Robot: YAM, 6 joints.
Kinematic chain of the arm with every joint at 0, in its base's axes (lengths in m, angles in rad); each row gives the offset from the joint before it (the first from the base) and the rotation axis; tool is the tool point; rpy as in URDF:
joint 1: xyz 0 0 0.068 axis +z
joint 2: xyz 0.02 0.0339 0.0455 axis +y
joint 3: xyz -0.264 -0.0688 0 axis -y
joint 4: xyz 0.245 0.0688 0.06 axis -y
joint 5: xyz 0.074 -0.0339 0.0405 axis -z
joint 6: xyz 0.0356 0 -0.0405 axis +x
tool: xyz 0 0 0 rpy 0 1.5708 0
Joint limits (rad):
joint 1: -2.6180..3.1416
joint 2: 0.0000..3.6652
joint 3: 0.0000..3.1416
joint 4: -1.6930..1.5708
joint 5: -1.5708..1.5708
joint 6: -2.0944..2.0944
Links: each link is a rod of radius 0.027 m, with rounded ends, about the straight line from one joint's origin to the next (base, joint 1, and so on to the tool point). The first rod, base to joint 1, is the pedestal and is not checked.
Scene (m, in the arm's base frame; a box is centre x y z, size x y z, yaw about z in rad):
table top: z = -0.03
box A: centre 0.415 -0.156 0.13 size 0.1 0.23 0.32 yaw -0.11
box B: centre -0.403 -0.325 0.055 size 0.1 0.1 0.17 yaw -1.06
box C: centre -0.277 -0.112 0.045 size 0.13 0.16 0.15 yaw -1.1
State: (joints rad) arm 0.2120 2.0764 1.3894 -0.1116 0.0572 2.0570
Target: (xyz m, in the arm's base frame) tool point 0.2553 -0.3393 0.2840
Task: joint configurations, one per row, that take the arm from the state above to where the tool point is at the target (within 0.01 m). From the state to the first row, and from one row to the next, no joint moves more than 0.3 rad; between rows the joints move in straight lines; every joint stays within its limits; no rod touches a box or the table.
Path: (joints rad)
1: 0.2577 1.7980 1.4469 -0.1920 -0.1454 2.0645
2: 0.3033 1.5195 1.5044 -0.2723 -0.3481 2.0720
3: 0.3490 1.2411 1.5620 -0.3527 -0.5507 2.0794
4: 0.3947 0.9626 1.6195 -0.4330 -0.7534 2.0869
5: 0.4403 0.6842 1.6770 -0.5134 -0.9560 2.0944
6: 0.1697 0.9066 1.6258 -0.4364 -0.7338 2.0869
7: -0.1009 1.1291 1.5745 -0.3595 -0.5116 2.0794
8: -0.3715 1.3515 1.5233 -0.2825 -0.2893 2.0720
9: -0.6422 1.5740 1.4721 -0.2055 -0.0671 2.0645
10: -0.9128 1.7965 1.4208 -0.1286 0.1551 2.0570

